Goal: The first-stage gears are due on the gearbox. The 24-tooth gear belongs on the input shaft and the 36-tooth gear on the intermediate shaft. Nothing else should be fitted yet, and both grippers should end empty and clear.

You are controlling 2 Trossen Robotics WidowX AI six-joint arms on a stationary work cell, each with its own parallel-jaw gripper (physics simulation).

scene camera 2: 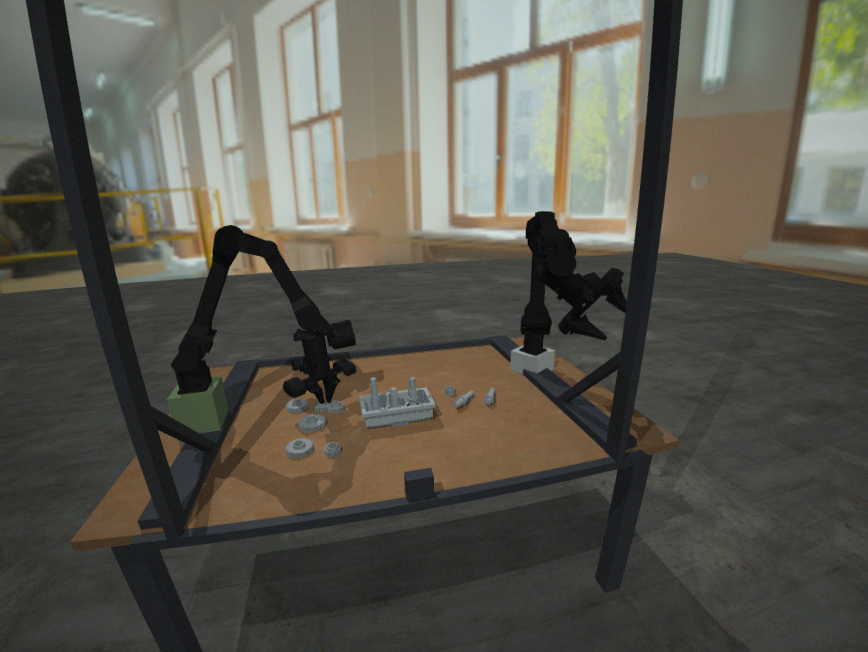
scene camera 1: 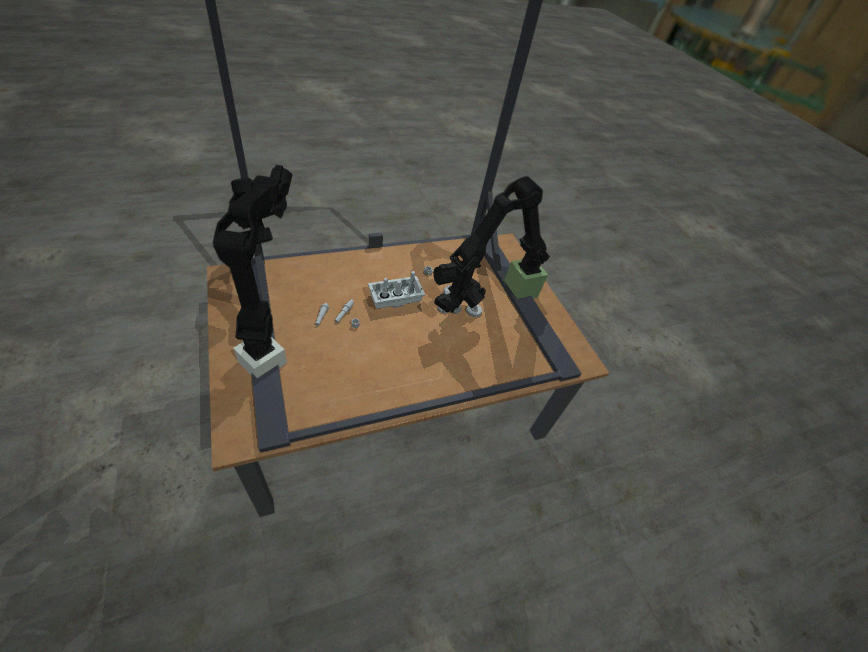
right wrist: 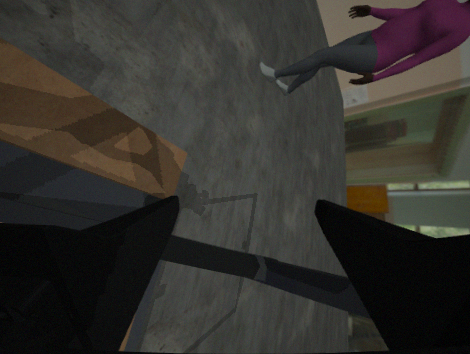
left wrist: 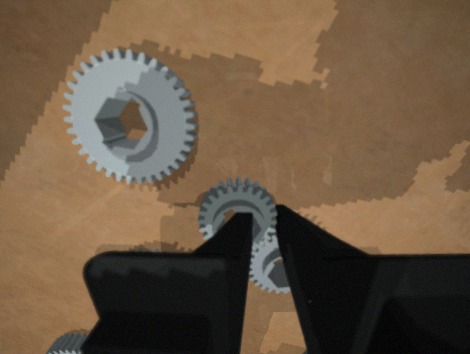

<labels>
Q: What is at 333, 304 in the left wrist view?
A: My left gripper.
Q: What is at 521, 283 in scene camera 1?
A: A green arm base.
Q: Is my right gripper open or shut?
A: Open.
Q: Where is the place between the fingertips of my right gripper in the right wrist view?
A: At 248, 204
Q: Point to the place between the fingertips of my right gripper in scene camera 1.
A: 235, 218
</labels>
